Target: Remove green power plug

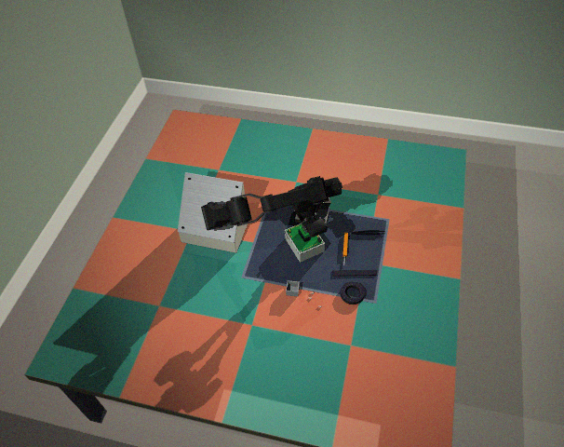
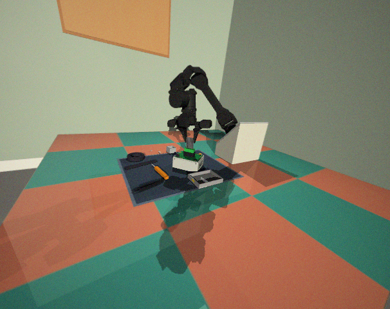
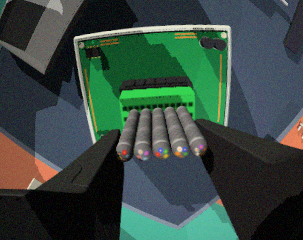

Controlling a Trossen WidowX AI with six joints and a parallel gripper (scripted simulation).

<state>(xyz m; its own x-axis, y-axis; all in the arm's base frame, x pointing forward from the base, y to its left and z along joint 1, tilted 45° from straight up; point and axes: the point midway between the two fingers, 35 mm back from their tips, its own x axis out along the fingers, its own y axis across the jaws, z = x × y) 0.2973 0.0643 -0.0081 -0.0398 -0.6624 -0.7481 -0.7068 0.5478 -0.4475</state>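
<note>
The green power plug lies 3 cm below my gripper tip. The rest, counted from my gripper tip: black bar 20 cm ahead, 11 cm below, 7 cm to the right; dark mat 12 cm below, 5 cm ahead.
</note>
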